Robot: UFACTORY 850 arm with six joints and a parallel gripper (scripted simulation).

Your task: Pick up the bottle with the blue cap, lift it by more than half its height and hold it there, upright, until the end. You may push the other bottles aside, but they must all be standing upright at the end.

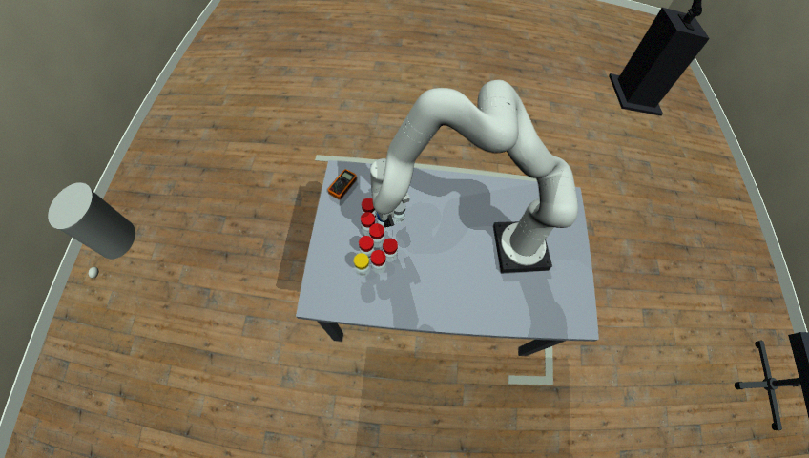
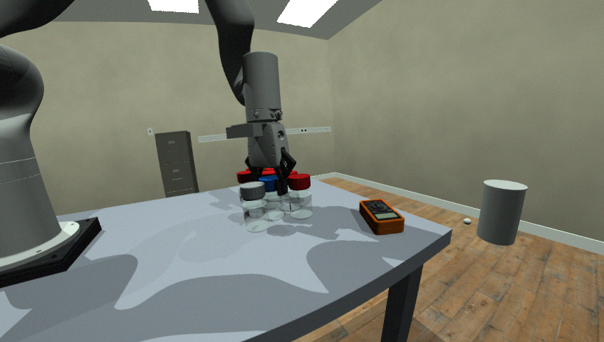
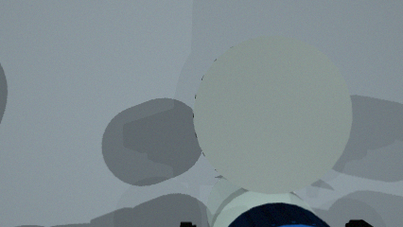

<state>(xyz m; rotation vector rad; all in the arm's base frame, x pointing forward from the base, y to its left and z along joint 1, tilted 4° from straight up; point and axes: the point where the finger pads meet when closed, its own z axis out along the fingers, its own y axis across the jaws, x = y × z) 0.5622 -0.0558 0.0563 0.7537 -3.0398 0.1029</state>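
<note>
My gripper is now 3 cm above the blue-capped bottle. The rest, counted from my hand: grey-capped bottle 5 cm behind, 4 cm to the right, 3 cm below; yellow-capped bottle 7 cm ahead, 20 cm to the left, 3 cm below; orange multimeter 19 cm ahead, 18 cm to the right, 7 cm below.
</note>
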